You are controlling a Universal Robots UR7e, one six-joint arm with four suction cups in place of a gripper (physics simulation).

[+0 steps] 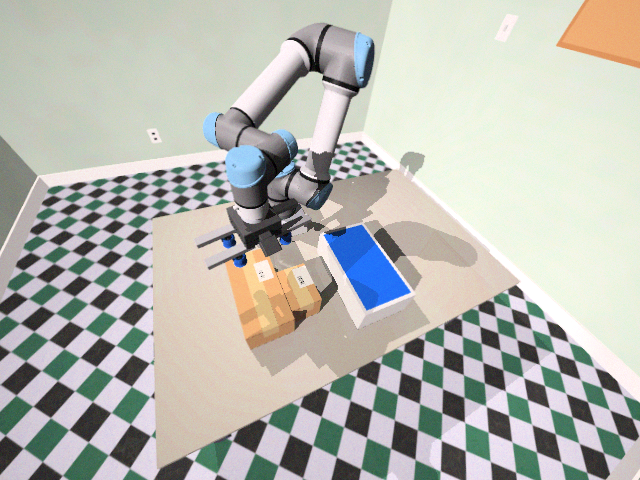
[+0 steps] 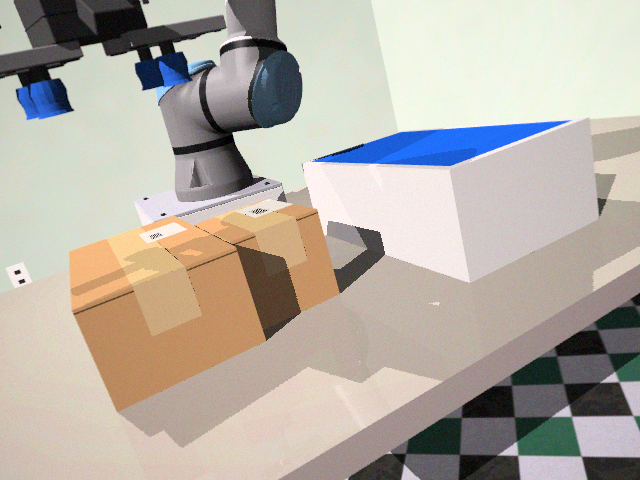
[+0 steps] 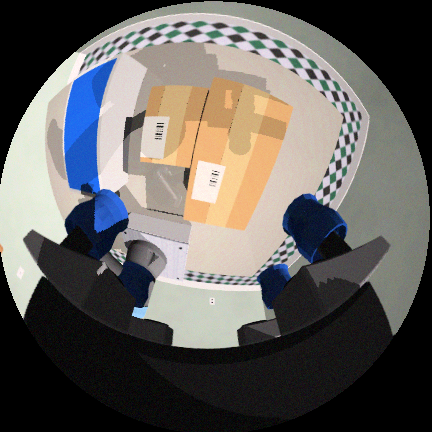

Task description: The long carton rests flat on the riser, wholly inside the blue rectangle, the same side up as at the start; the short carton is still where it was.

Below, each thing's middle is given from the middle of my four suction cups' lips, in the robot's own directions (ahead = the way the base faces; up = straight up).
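Long carton (image 2: 156,305), from my suction cup: 30 mm ahead, 40 mm to the right, 230 mm below. White riser (image 2: 465,201), from my suction cup: 160 mm ahead, 320 mm to the left, 220 mm below. Short carton (image 2: 282,248), from my suction cup: 100 mm ahead, 70 mm to the left, 230 mm below.
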